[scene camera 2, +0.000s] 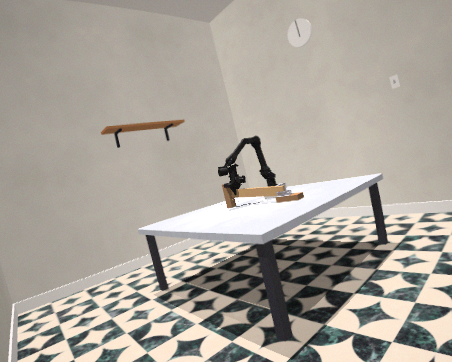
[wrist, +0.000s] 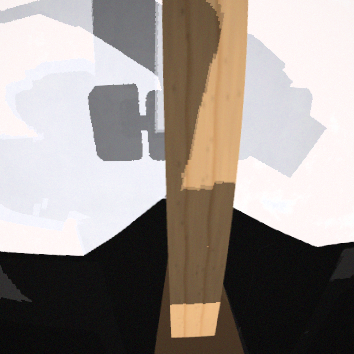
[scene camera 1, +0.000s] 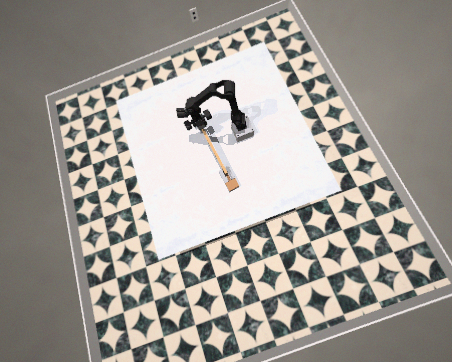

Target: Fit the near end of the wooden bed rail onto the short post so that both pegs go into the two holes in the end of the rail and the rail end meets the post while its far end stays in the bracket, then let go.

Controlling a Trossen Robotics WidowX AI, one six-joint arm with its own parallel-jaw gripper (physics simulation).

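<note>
The wooden bed rail is a long light-brown bar held roughly level above the table. My gripper is shut on it close to its near end. The short brown post stands at that end in scene camera 2; dark brown wood behind the rail's end shows at the bottom of the wrist view. The pegs and holes are hidden, and I cannot tell whether the rail end touches the post. The rail's far end is at the grey bracket, beside an orange-brown block.
The white table carries everything. The arm's grey base stands beside the rail, and the arm arches over from it. Shadows of the arm fall on the table beside the rail. A wooden wall shelf hangs away from the table.
</note>
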